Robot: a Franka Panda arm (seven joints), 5 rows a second.
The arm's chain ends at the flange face. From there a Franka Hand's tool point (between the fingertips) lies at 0.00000 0.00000 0.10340 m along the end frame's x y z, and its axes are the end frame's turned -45 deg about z.
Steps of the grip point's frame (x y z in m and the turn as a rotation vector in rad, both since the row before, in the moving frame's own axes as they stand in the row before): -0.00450 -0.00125 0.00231 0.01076 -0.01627 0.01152; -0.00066 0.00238 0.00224 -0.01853 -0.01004 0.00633; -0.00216 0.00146 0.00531 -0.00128 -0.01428 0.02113; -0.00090 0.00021 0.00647 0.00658 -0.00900 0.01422; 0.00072 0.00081 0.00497 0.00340 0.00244 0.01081; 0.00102 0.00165 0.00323 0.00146 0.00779 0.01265; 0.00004 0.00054 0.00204 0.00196 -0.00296 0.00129; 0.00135 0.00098 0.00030 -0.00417 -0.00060 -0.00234; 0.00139 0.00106 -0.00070 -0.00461 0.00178 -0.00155; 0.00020 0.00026 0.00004 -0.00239 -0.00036 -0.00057; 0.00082 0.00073 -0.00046 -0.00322 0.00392 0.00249
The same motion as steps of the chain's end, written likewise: -0.00209 0.00191 0.00233 -0.00390 -0.01911 0.01152; 0.00060 0.00006 0.00226 -0.02020 0.00600 0.00633; 0.00047 0.00143 0.00532 -0.01100 -0.00919 0.02113; 0.00065 0.00062 0.00648 -0.00171 -0.01102 0.01422; 0.00115 0.00049 0.00497 0.00413 -0.00068 0.01081; 0.00142 0.00112 0.00323 0.00654 0.00448 0.01265; 0.00077 0.00028 0.00204 -0.00071 -0.00348 0.00129; 0.00139 -0.00061 0.00030 -0.00337 0.00252 -0.00234; 0.00127 -0.00044 -0.00070 -0.00200 0.00452 -0.00155; 0.00018 -0.00016 0.00004 -0.00194 0.00144 -0.00057; 0.00057 -0.00001 -0.00046 0.00049 0.00505 0.00249
